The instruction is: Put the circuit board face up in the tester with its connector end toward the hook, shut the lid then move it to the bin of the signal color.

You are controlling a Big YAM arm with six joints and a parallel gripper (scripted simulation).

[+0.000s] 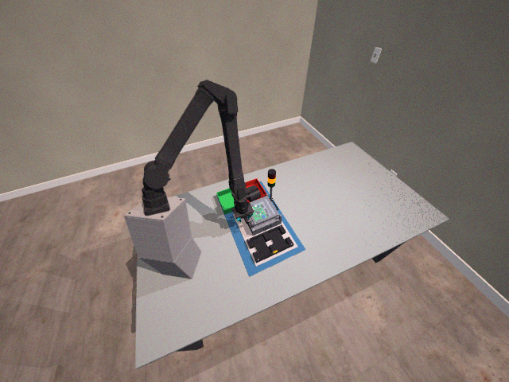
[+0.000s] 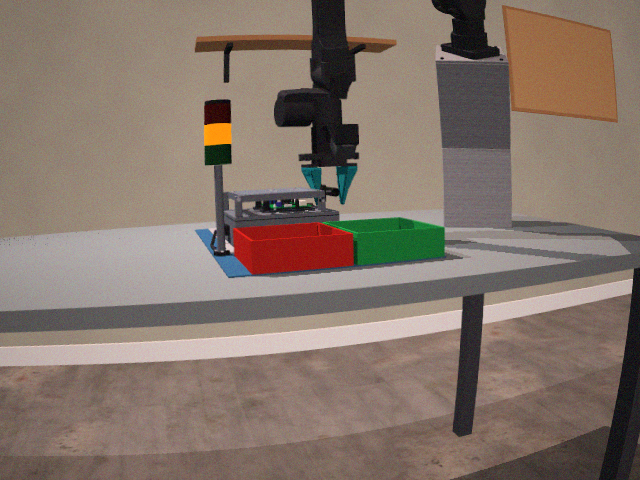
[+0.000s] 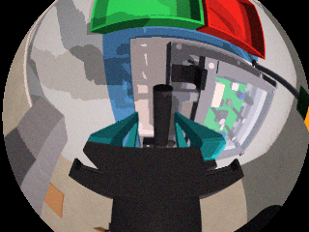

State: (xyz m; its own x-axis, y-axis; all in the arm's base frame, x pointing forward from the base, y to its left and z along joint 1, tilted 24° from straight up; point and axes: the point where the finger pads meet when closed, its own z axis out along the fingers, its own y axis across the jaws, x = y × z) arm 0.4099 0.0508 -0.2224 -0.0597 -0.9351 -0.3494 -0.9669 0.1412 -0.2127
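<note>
Now: hand 30 mm short of the latch hook, 60 mm to the right of it and 20 mm below it. Round my hand: tester lid (90 mm ahead, 20 mm above); then tester plate (100 mm ahead); then green circuit board (90 mm ahead).
</note>
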